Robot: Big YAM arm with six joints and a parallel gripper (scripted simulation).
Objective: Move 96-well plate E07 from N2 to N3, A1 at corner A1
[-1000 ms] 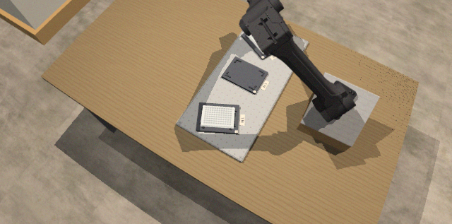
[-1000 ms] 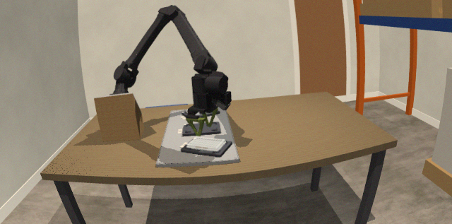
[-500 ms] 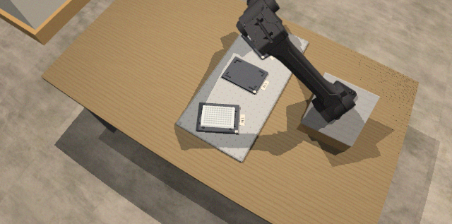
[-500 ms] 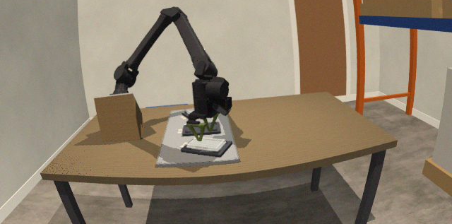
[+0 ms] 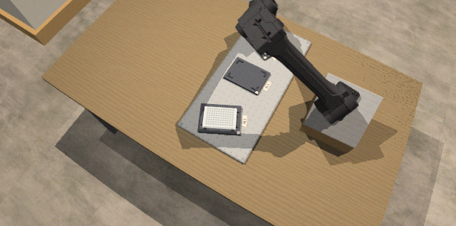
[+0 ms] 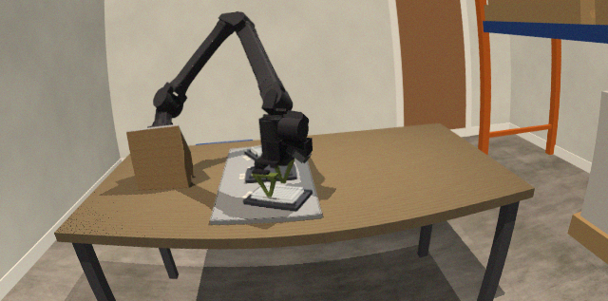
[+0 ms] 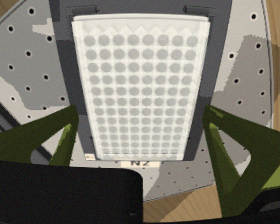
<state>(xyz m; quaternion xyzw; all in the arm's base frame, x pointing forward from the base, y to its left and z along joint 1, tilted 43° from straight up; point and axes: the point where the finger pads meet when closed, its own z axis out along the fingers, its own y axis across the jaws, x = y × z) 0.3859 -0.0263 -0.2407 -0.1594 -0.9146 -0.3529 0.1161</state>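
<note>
My hand is 3 cm above the dark plate nest N2. From my hand the other things lie so: dark landing nest N3: 3 cm behind, 20 cm to the left, 3 cm below; then N2 label: 9 cm behind, 4 cm to the left, 4 cm below.
</note>
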